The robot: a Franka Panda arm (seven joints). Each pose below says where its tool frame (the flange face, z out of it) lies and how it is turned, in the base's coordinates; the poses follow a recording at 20 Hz.
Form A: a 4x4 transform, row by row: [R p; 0 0 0 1], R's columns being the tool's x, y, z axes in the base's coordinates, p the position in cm. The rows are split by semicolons.
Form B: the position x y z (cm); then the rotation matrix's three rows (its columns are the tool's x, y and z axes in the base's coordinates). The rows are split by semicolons. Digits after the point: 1 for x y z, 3 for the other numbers.
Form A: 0.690 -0.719 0.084 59.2; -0.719 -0.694 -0.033 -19.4; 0.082 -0.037 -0.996 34.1; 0 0 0 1
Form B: 59.2 -19.4 34.1; 0.690 -0.719 0.084; -0.719 -0.694 -0.033; 0.082 -0.037 -0.996
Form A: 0.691 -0.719 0.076 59.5; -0.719 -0.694 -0.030 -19.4; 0.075 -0.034 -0.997 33.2; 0 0 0 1
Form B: 59.5 -19.4 33.2; 0.691 -0.719 0.076; -0.719 -0.694 -0.030; 0.075 -0.034 -0.997
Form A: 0.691 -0.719 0.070 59.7; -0.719 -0.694 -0.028 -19.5; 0.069 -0.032 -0.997 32.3; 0 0 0 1
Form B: 59.7 -19.5 32.3; 0.691 -0.719 0.070; -0.719 -0.694 -0.028; 0.069 -0.032 -0.997
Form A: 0.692 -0.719 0.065 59.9; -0.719 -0.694 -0.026 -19.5; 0.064 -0.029 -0.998 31.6; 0 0 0 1
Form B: 59.9 -19.5 31.6; 0.692 -0.719 0.065; -0.719 -0.694 -0.026; 0.064 -0.029 -0.998
